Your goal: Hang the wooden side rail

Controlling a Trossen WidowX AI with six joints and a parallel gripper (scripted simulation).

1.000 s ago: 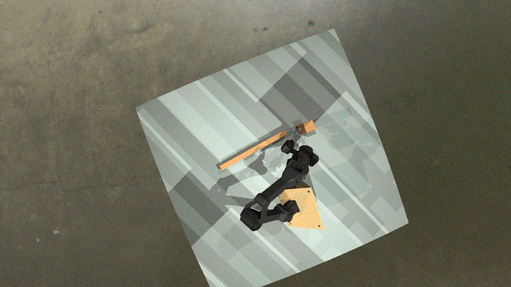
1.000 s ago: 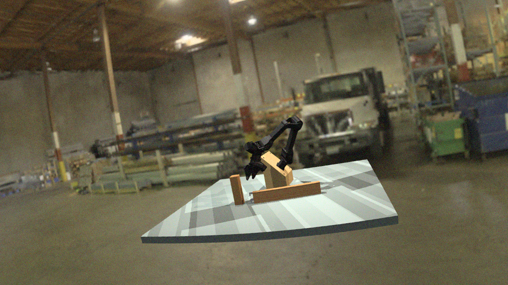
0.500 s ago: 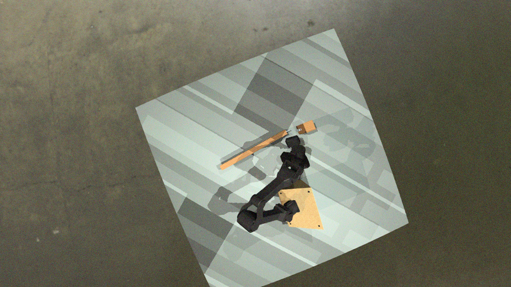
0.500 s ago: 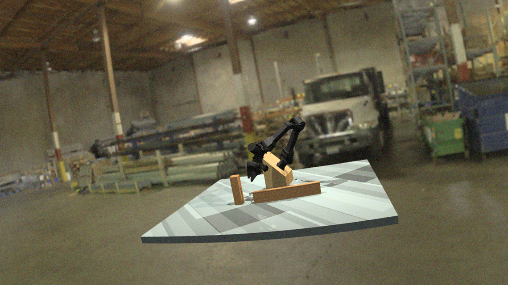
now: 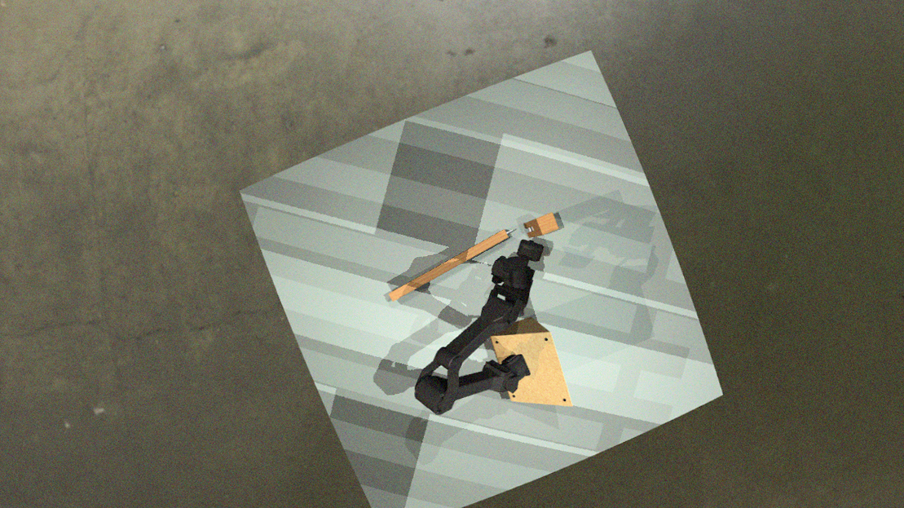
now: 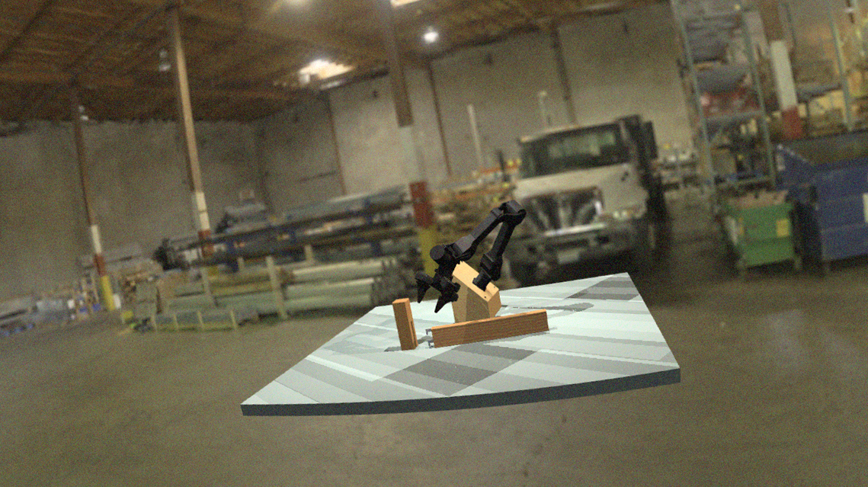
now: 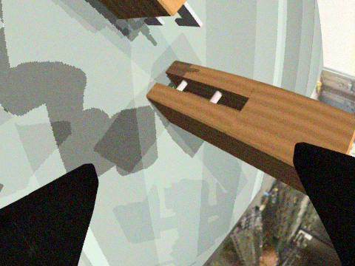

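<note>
Now: gripper tip 60 mm short of the headboard post, 70 mm to the left of it and 50 mm above it.
</note>
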